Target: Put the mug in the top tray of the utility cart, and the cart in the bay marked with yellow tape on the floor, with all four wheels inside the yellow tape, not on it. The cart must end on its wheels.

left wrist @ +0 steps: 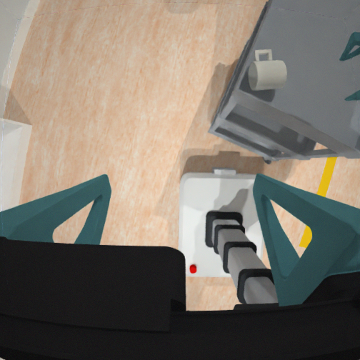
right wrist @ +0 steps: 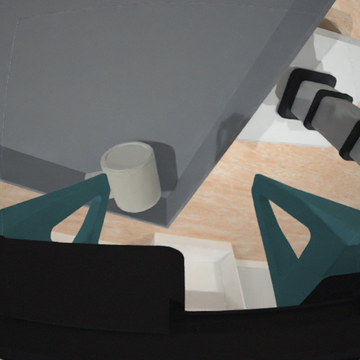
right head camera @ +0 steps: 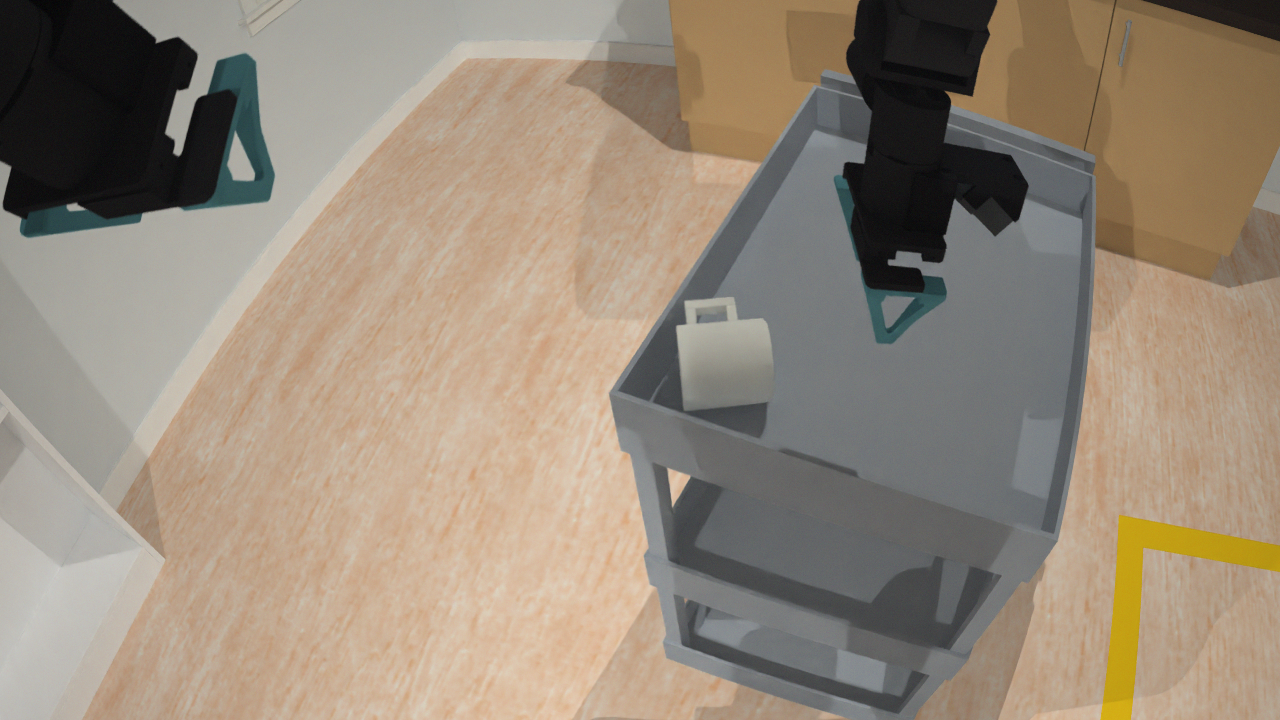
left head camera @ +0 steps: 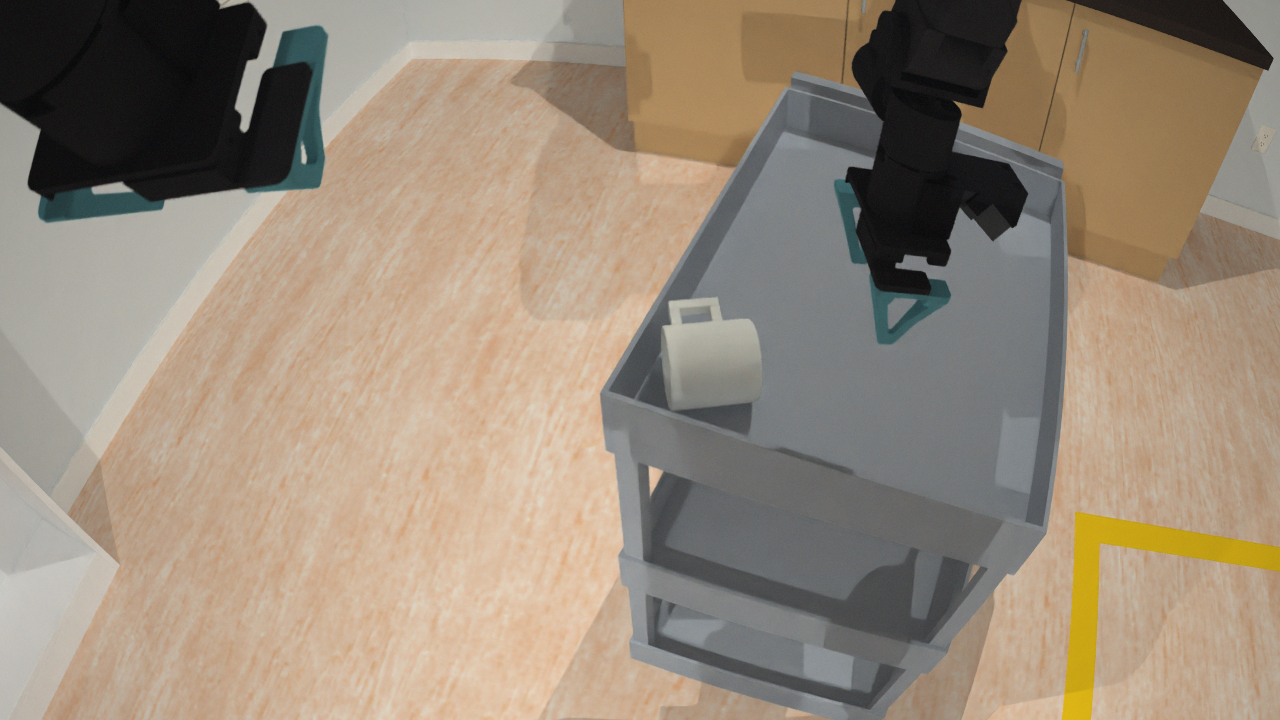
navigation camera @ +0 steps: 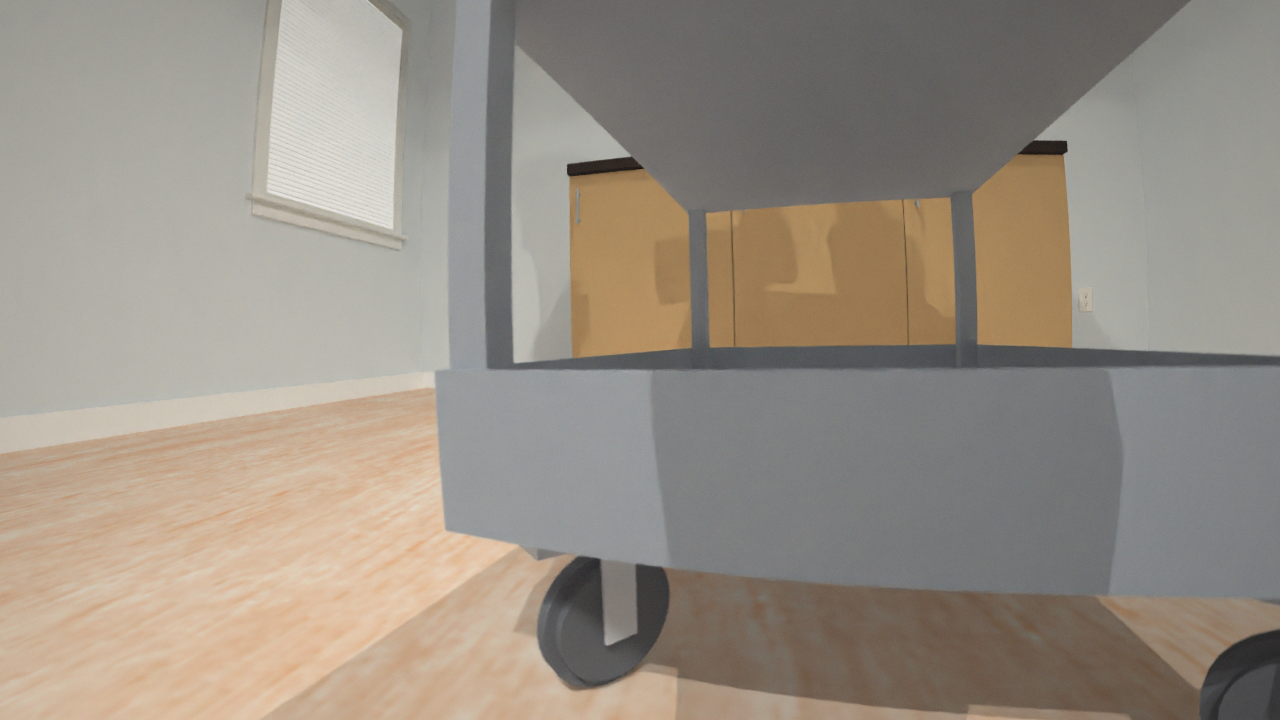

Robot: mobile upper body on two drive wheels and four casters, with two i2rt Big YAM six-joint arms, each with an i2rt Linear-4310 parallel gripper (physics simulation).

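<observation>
The off-white mug appears to lie on its side in the near left corner of the top tray of the grey utility cart. The cart is upright; two of its wheels show in the navigation view. Yellow tape marks the floor to the right of the cart, which stands outside it. My right gripper is open and empty above the tray, beyond the mug. My left gripper is open and empty, left of the cart.
Wooden cabinets stand behind the cart. A white open box-like unit is at the lower left. My white base is close to the cart's near end.
</observation>
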